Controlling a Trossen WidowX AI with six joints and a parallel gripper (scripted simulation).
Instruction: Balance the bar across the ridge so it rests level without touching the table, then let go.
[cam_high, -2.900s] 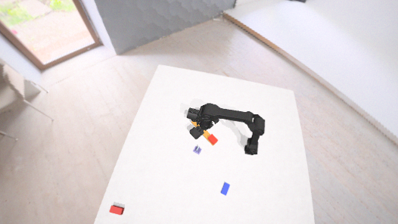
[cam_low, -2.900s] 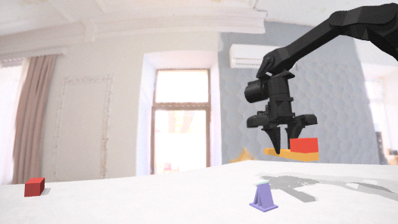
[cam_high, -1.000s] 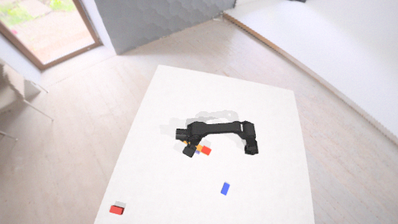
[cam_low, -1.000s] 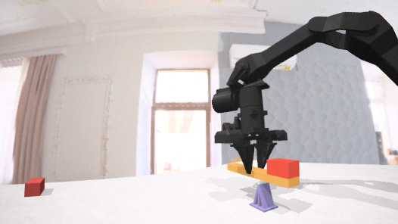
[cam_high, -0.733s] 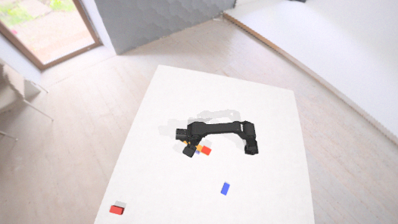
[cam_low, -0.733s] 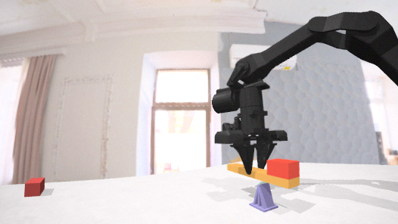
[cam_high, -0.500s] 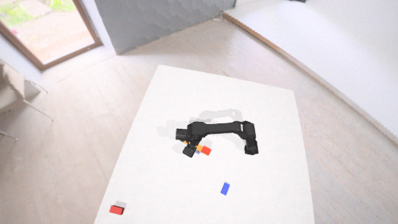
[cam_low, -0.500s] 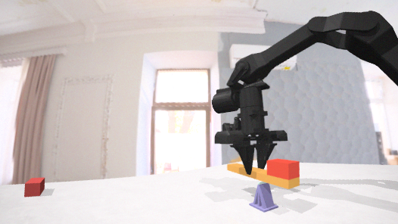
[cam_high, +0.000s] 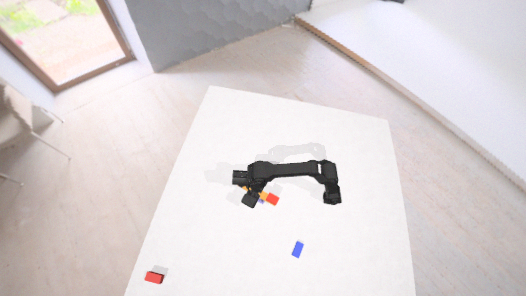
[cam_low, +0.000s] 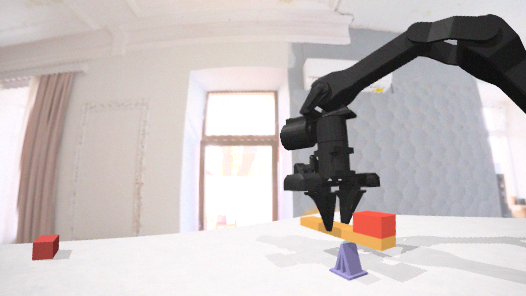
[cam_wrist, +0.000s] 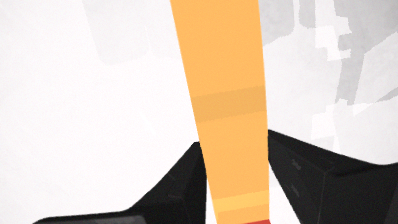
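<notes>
My gripper tip is now 30 mm past the ridge, 10 mm to the right of it and 10 mm above it. From my gripper tip the other things lie so: blue block 240 mm behind, 220 mm to the left, 60 mm below; red block 360 mm ahead, 440 mm to the left, 50 mm below.
</notes>
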